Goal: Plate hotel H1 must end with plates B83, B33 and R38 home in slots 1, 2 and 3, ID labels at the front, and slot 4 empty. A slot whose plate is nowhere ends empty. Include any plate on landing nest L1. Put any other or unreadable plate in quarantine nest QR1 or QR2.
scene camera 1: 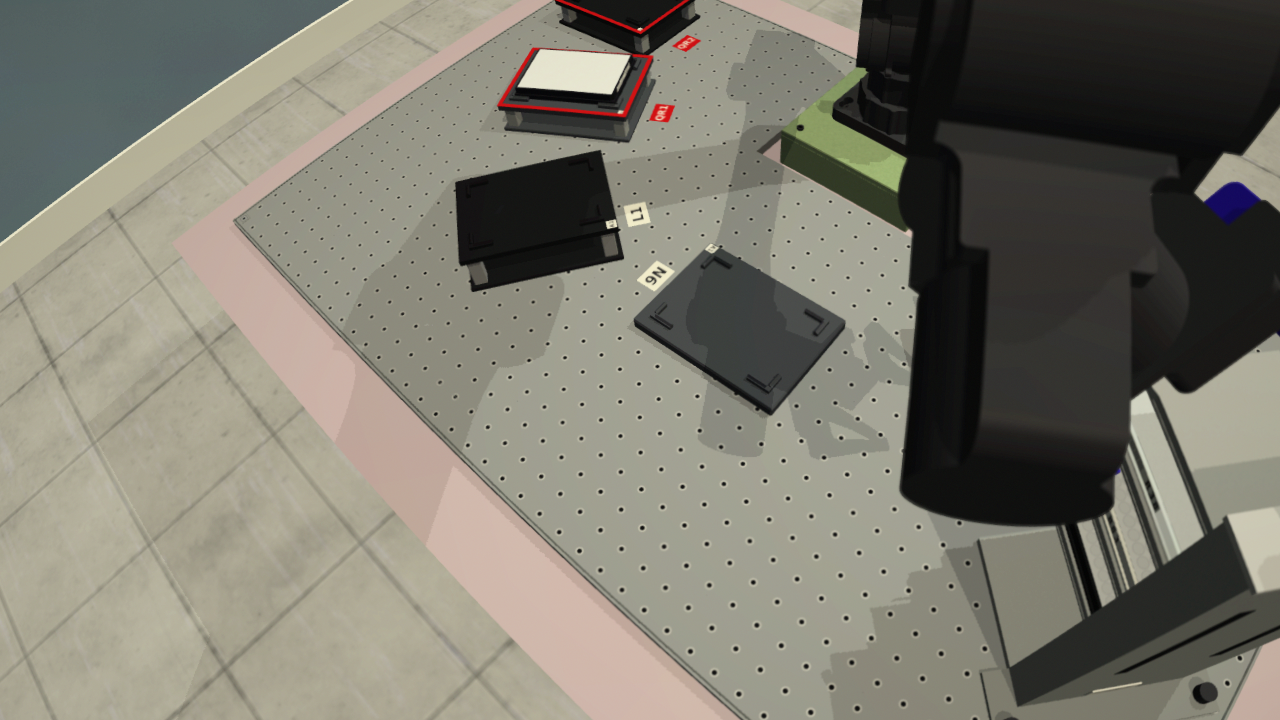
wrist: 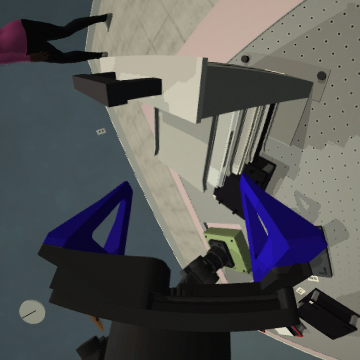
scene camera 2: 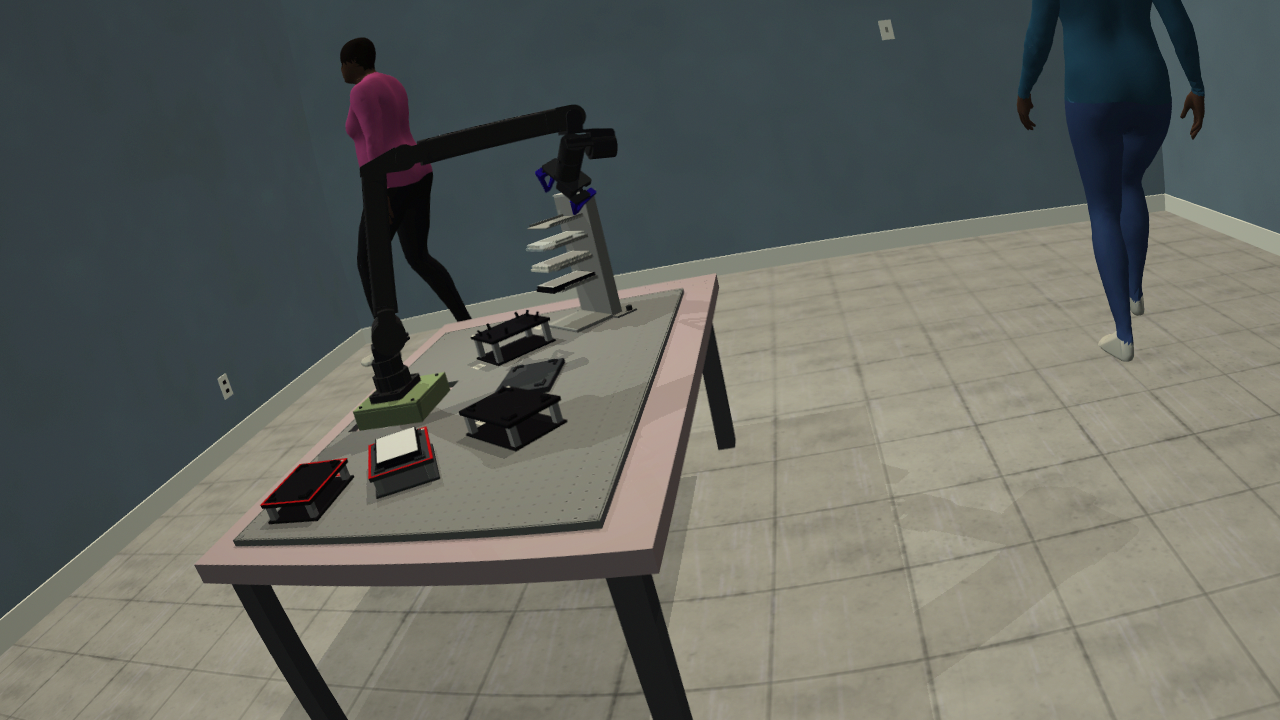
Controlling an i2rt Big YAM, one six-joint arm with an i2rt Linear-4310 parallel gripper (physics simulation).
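Seen in the pictures: gripper, fingertip midpoint: [scene camera 1: 1197, 403] [wrist: 182, 182] [scene camera 2: 561, 202]; arm's base at its link origin: [scene camera 1: 893, 120] [wrist: 221, 251] [scene camera 2: 396, 391].
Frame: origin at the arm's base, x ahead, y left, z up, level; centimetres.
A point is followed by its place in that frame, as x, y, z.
Plate hotel H1 [scene camera 1: 1118, 631] @[43.1, 41.4, 15.3] [scene camera 2: 601, 259] @[42.4, 40.6, 11.1] [wrist: 250, 92] @[42.8, 41.1, 22.0] stands at the table's far end in scene camera 2, with light plates on its shelves; their ID labels are unreadable. My gripper [scene camera 2: 563, 192] @[37.2, 36.7, 27.6] [wrist: 182, 182] @[37.2, 36.7, 27.6] is open and empty, high by the hotel's top and tilted; in scene camera 1 the arm mostly hides it. Landing nest L1 [scene camera 1: 537, 210] @[35.8, -19.7, 1.3] [scene camera 2: 510, 407] @[36.5, -22.7, 1.3] [wrist: 330, 312] @[37.9, -15.4, 1.1] has a bare black top. A white-topped plate [scene camera 1: 572, 71] @[17.8, -33.8, 1.7] [scene camera 2: 396, 445] @[17.9, -34.3, 1.8] lies on quarantine nest QR1 [scene camera 1: 568, 123] @[21.3, -31.9, -3.2] [scene camera 2: 404, 479] @[19.4, -38.1, -3.2]; its ID is not readable. Quarantine nest QR2 [scene camera 2: 306, 483] @[1.3, -43.5, 0.3] has a bare top.
Flat dark nest N6 [scene camera 1: 738, 331] @[32.2, 4.0, -2.5] [scene camera 2: 532, 374] @[31.7, 4.0, -2.5] lies near L1. A raised black nest with pegs [scene camera 2: 510, 331] @[21.8, 22.6, 2.3] [wrist: 232, 197] @[17.9, 24.0, 2.3] stands between the arm's green base [scene camera 1: 841, 161] @[9.4, -0.7, -0.1] [scene camera 2: 401, 407] @[5.5, -8.8, -0.7] [wrist: 230, 245] @[6.3, 4.2, -0.1] and the hotel. A dark handle [wrist: 117, 89] @[41.3, 43.0, 31.5] tops the hotel. Two people stand beyond the table.
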